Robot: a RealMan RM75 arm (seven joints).
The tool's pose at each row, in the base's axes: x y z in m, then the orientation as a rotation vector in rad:
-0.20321, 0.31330, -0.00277, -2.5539, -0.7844, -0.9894
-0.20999, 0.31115, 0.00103, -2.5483, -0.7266, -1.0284
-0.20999, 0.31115, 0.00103, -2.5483, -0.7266, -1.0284
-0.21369, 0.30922, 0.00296, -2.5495, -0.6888, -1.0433
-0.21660, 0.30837, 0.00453, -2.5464, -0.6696, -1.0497
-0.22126, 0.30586, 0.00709, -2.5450, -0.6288, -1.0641
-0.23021, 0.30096, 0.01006, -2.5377, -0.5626, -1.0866
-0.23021, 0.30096, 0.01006, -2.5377, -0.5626, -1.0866
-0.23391, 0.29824, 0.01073, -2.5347, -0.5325, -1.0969
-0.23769, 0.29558, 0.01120, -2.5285, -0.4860, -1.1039
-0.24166, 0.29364, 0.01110, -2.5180, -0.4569, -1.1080
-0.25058, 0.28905, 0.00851, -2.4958, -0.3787, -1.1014
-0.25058, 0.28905, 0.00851, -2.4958, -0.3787, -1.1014
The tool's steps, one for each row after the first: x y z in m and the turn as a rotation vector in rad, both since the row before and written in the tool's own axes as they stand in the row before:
-0.00238, -0.00249, -0.00729, -0.0154, 0.0329, 0.0327
0.00000, 0.00000, 0.00000, 0.0000, 0.0000, 0.0000
-0.00157, -0.00062, -0.00428, -0.0098, 0.0135, 0.0229
-0.00095, -0.00099, -0.00313, -0.0016, 0.0079, 0.0123
-0.00182, -0.00059, -0.00556, -0.0084, 0.0147, 0.0253
-0.00480, -0.00067, -0.00946, -0.0103, 0.0255, 0.0417
0.00000, 0.00000, 0.00000, 0.0000, 0.0000, 0.0000
-0.00246, 0.00052, -0.00390, -0.0055, 0.0114, 0.0187
-0.00260, 0.00053, -0.00382, -0.0038, 0.0133, 0.0314
-0.00295, 0.00000, -0.00329, 0.0029, 0.0109, 0.0209
-0.00836, 0.00077, -0.00607, 0.0090, 0.0167, 0.0598
0.00000, 0.00000, 0.00000, 0.0000, 0.0000, 0.0000

